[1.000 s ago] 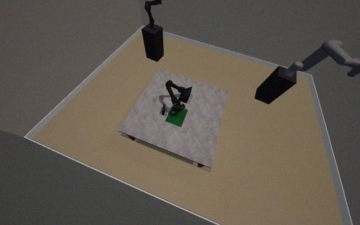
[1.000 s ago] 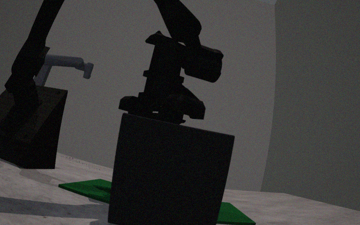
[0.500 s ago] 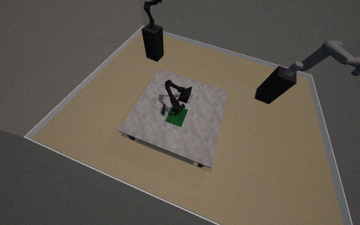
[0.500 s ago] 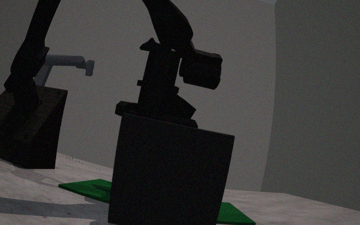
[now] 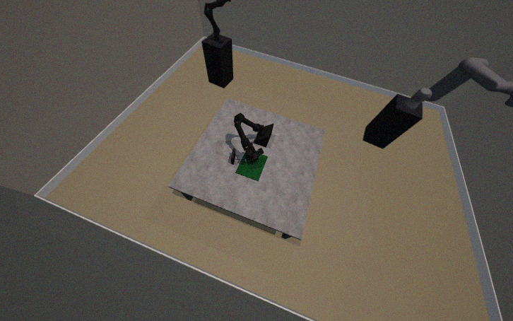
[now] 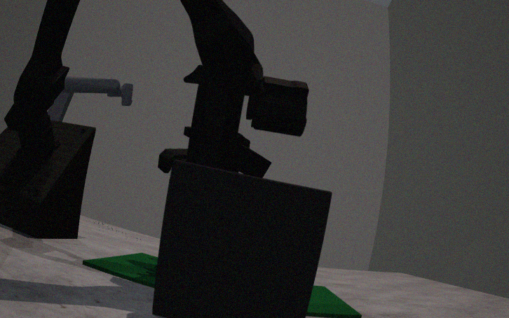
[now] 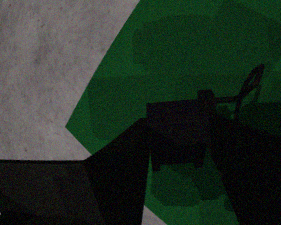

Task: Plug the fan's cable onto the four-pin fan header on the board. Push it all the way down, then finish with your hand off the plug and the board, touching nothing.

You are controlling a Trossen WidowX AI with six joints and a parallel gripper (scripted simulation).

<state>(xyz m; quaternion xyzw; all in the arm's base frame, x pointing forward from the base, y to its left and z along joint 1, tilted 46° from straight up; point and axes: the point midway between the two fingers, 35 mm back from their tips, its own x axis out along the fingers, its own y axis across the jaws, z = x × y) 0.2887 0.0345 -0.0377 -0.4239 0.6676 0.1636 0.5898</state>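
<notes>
Right now my gripper tip is 50 mm short of the green board, 20 mm to the left of it and 70 mm above it. Round my gripper tip: fan header: 30 mm ahead, 90 mm to the right, 50 mm below; fan: 90 mm ahead, 210 mm to the right; dark fan plug: 10 mm behind, 10 mm to the right.
</notes>
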